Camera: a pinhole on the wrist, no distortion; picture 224 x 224 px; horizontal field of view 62.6 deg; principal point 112.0 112.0 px. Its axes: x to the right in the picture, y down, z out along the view. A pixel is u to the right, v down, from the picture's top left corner.
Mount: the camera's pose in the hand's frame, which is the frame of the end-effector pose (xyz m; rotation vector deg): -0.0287 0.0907 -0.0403 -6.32 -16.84 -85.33
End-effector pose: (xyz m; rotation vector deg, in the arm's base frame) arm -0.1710 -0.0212 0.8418 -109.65 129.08 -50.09
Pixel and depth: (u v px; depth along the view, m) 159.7 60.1 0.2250
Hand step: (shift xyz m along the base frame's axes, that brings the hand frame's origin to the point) 0.0228 0.0441 -0.2288
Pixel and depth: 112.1 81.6 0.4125
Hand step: 0.0033 0.0181 -0.4224
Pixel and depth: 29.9 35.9 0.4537
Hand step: -0.1503 0.1654 -0.5302
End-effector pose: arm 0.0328 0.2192 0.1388 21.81 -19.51 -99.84
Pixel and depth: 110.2 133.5 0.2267
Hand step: 0.0626 0.0038 0.2290
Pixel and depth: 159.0 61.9 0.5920
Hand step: -0.1184 0.2443 0.5475
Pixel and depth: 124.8 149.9 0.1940
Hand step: 0.0507 -0.0102 0.1949
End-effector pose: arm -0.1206 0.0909 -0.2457 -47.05 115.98 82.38
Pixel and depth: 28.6 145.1 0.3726
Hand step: -0.2263 0.3592 0.1528
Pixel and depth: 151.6 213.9 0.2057
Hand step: -0.1090 0.1889 -0.0279
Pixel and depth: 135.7 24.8 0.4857
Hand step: 0.1443 0.4863 0.1825
